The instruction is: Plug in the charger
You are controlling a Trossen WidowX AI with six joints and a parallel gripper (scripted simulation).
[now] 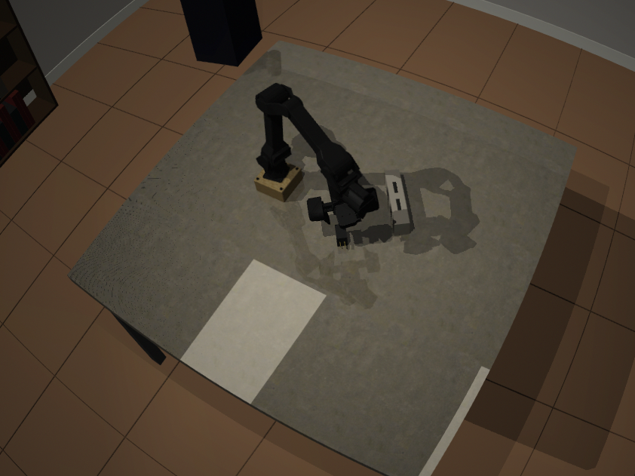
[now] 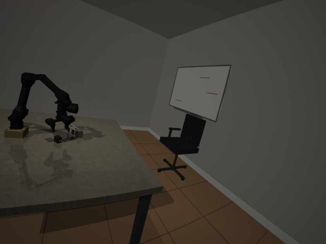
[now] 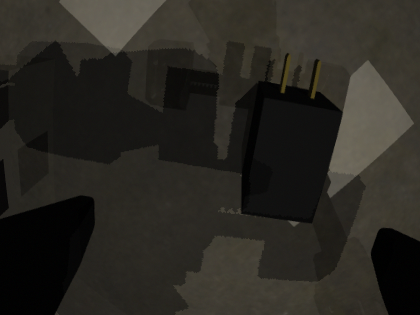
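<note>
Right now my gripper tip is 6 cm above the two-prong charger and 3 cm to the left of it.
</note>
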